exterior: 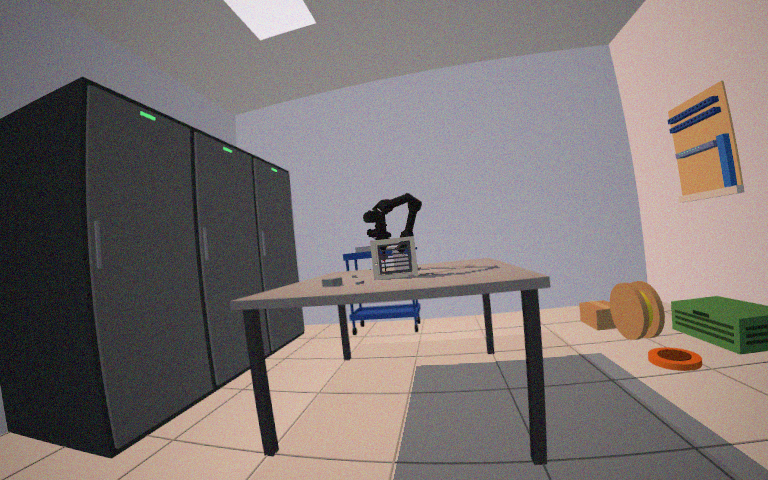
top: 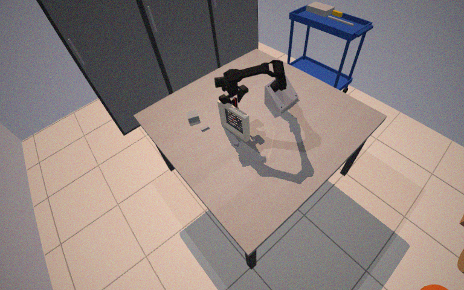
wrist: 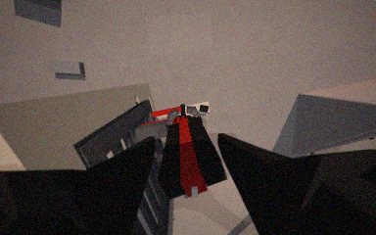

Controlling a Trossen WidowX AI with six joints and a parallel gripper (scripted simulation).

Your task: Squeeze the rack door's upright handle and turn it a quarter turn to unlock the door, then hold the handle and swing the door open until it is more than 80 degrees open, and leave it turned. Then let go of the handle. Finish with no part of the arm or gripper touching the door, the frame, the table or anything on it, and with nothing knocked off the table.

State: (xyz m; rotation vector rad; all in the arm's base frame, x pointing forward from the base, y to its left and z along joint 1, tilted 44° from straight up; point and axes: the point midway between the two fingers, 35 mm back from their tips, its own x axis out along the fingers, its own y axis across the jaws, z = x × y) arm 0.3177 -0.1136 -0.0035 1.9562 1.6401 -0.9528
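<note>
Right now my gripper tip is 10 mm to the right of the door handle and 30 mm above it. The rest, counted from my gripper tip: flat grey piece 180 mm ahead, 120 mm to the right, 150 mm below.
</note>
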